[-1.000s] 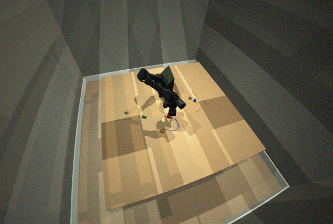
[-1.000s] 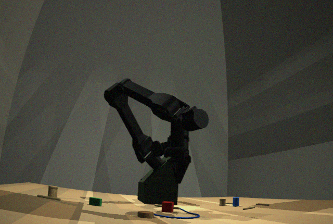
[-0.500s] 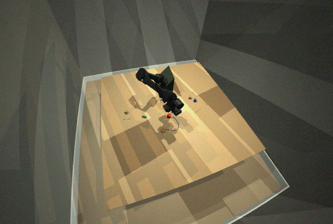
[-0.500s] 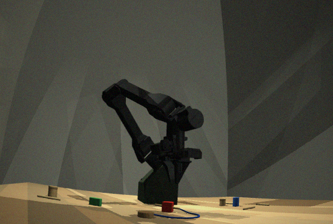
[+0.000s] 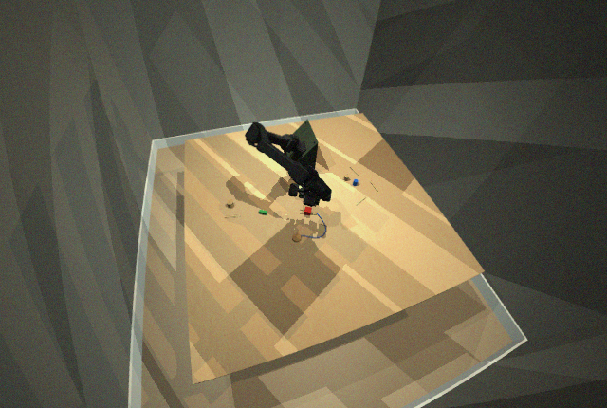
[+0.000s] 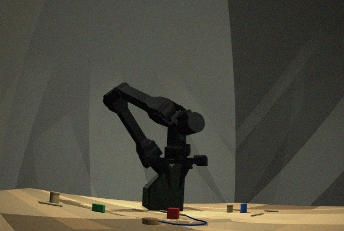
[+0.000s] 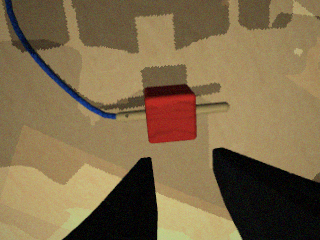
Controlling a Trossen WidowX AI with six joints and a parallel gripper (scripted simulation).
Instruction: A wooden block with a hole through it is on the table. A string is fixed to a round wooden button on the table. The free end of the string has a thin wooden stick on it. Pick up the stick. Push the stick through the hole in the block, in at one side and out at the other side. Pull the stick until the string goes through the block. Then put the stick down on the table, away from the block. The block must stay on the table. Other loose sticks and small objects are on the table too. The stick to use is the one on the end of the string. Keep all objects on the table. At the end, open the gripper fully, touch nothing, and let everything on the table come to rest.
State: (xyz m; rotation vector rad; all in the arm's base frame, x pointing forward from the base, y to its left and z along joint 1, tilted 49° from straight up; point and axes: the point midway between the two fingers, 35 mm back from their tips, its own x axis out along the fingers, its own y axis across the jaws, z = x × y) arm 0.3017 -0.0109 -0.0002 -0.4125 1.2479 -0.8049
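Right now the red block is 70 mm below my gripper tip. Also, from my gripper tip: green block (220 mm to the right, 80 mm below, 30 mm behind); then thin stick (80 mm below, 10 mm to the left); then round wooden button (130 mm ahead, 80 mm to the right, 80 mm below).
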